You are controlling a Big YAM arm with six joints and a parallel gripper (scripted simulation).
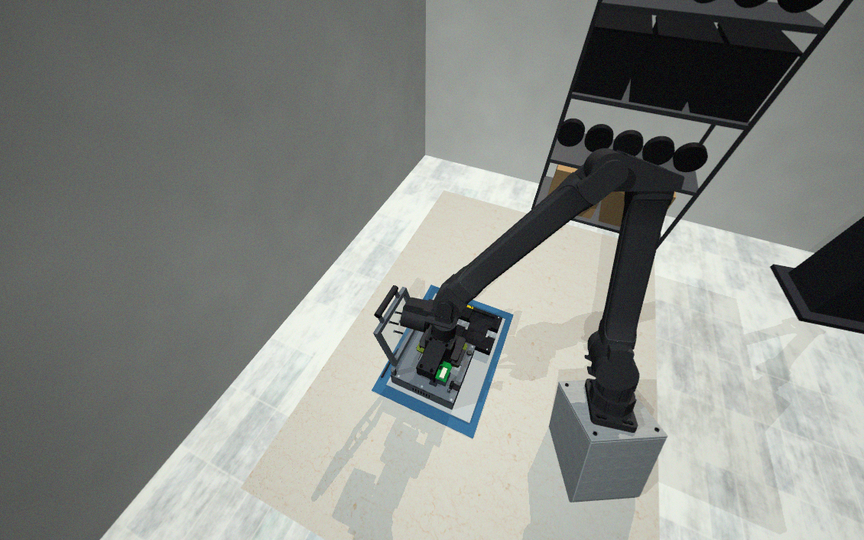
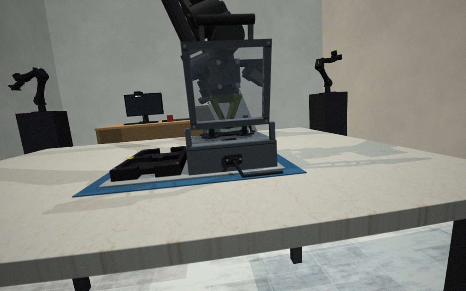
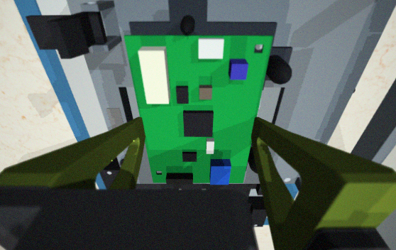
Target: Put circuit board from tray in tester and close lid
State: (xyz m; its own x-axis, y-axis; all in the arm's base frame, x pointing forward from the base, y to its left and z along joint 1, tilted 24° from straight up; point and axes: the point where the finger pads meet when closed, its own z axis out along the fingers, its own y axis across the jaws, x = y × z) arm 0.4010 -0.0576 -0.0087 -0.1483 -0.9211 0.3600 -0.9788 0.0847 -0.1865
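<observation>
My gripper is now right at the green circuit board. Round my hand: latch hook (5 cm behind, 7 cm to the left); dark plate (1 cm ahead, 2 cm below); clear lid (12 cm ahead, 2 cm to the right, 9 cm above).
</observation>
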